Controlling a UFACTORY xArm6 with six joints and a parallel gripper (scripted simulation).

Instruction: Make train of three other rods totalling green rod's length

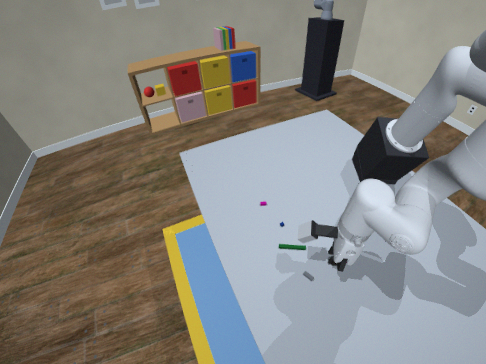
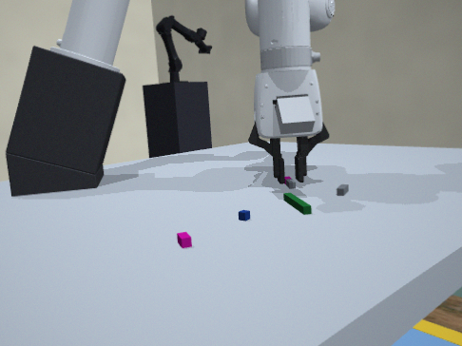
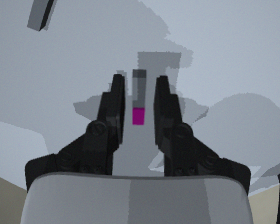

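Right now my hand is 7 cm short of the green rod, 10 cm to the left of it and 2 cm above it. From my hand the other things lie so: blue rod 5 cm ahead, 18 cm to the right, 2 cm below.
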